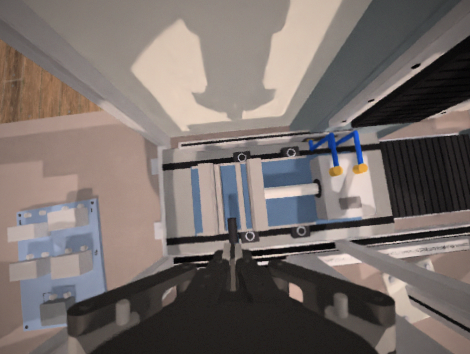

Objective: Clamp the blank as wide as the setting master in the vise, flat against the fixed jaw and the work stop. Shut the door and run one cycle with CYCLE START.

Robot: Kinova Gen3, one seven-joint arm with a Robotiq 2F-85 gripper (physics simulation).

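Places are measured from the arm's base along level axes (x right, y ahead, z up), in millimetres.
Where they show: gripper, between the fingertips: (232, 255).
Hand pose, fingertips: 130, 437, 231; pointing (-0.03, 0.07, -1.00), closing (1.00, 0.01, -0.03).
Each offset is from my fingertips to the centre of the thing, as dx, dy, dz. "pt": to the spot under its first point.
The vise shows in the middle, with a blue bed {+62, +56, -163} (287, 215), a pale left jaw (206, 199) and a pale right jaw (257, 195) on a white screw rod {+81, +57, -125} (292, 191). Thin pale strips {-23, +49, -133} (218, 199) {+8, +52, -133} (241, 195) stand between the jaws, with blue bed between them; I see no block clamped there. A short black bar {pt -4, +6, -107} (232, 229), perhaps the work stop, lies at the vise's near side. My gripper (232, 255) is shut and empty, its tips right by that bar. Pale blocks {-353, +13, -237} (68, 218) {-339, -78, -237} (72, 264) and a dark grey block {-370, -174, -243} (57, 309) sit on a blue board (95, 235) at left. CYCLE START does not show.
Blue nozzles with yellow tips (335, 171) (360, 168) hang over the white vise end block {+157, +63, -125} (325, 200). Enclosure walls (110, 107) rise around the vise. A black ribbed cover {pt +346, +82, -184} (425, 175) lies at right. A grey frame bar (400, 265) crosses the lower right.
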